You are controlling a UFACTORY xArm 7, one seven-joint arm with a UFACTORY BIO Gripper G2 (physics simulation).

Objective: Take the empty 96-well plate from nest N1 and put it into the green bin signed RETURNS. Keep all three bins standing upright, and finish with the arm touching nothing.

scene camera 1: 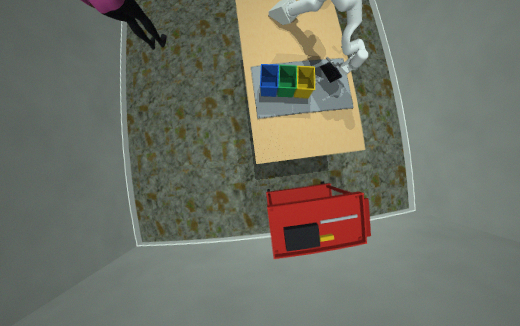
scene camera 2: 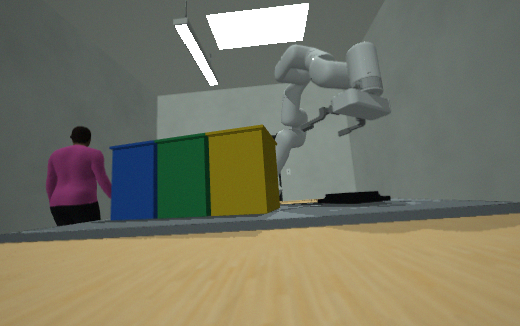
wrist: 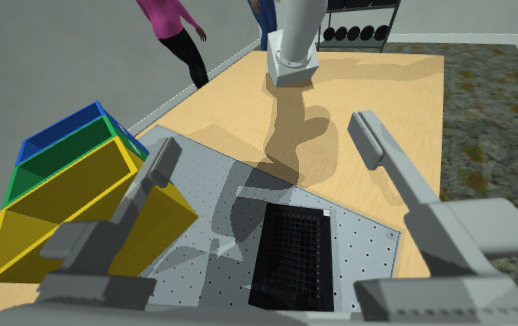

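Pixels of known places: hand, tool point: (scene camera 1: 336,53) (scene camera 2: 326,129) (wrist: 256,151); arm's base, link origin: (scene camera 1: 291,9) (wrist: 293,49).
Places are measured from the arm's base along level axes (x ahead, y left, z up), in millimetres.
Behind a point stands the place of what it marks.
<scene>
The black 96-well plate (wrist: 299,240) @(x 524, y 260, z -87 mm) sits in a low black nest on the grey perforated board. Plate and nest merge into one dark shape (scene camera 1: 330,72) @(x 561, y 241, z -87 mm) (scene camera 2: 354,197) @(x 619, y 243, z -98 mm) in the scene views; the small label by it is unreadable. My gripper (scene camera 1: 338,61) @(x 520, y 220, z 113 mm) (scene camera 2: 326,130) @(x 520, y 220, z 113 mm) (wrist: 266,150) @(x 520, y 220, z 113 mm) is open and empty, well above the board, with its fingers wide apart. In the wrist view the plate lies low, between the fingers' bases. The green bin (scene camera 1: 287,80) @(x 584, y -122, z -110 mm) (scene camera 2: 182,177) @(x 723, y -161, z -26 mm) (wrist: 65,150) @(x 643, y -210, z 49 mm) stands upright between the blue and yellow bins; its sign is not legible.
The blue bin (scene camera 1: 269,80) @(x 565, y -267, z -110 mm) (scene camera 2: 133,182) @(x 700, y -290, z -27 mm) (wrist: 60,131) @(x 629, y -340, z 49 mm) and yellow bin (scene camera 1: 305,81) @(x 609, y 24, z -111 mm) (scene camera 2: 237,175) @(x 745, y -34, z -33 mm) (wrist: 155,225) @(x 639, y 44, z -40 mm) stand upright against the green one, yellow nearest the nest. All stand on the grey board (scene camera 1: 285,110) @(x 833, y -178, z -112 mm) (scene camera 2: 150,228) @(x 869, y -149, z -115 mm). A person (scene camera 2: 77,175) and red cart (scene camera 1: 320,205) are beyond the table.
</scene>
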